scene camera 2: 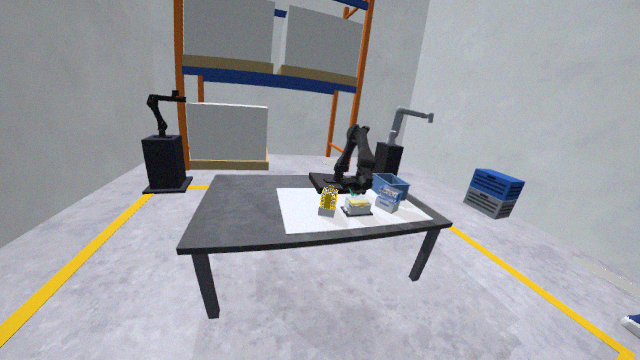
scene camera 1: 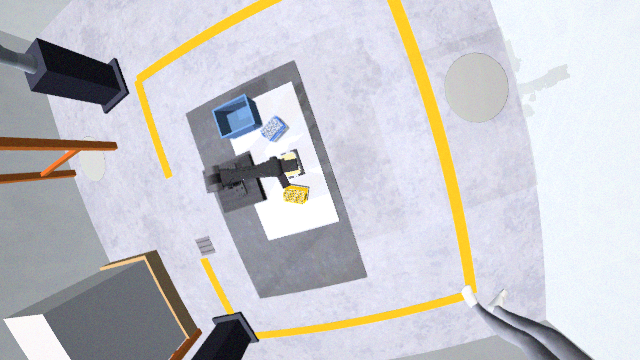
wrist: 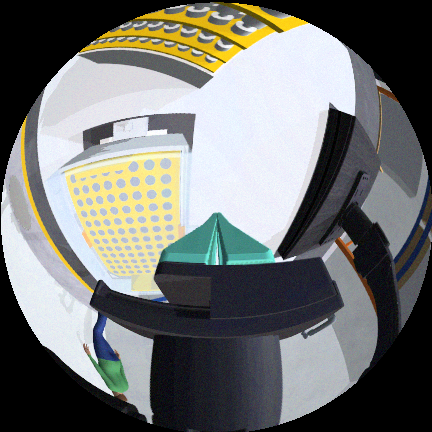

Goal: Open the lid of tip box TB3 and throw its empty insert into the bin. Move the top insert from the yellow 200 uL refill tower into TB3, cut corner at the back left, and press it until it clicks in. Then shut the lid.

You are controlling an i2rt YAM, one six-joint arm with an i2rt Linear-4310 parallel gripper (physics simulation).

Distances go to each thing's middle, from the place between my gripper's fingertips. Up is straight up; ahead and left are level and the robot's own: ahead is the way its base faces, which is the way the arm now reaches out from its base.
Labels:
Right now my hand is 70 mm short of the clear lid (wrist: 117, 211), 10 mm to the left of it and 30 mm below it. From my hand the other things lie so: blue bin (scene camera 1: 240, 116) (90 mm behind, 350 mm to the left, 20 mm above).

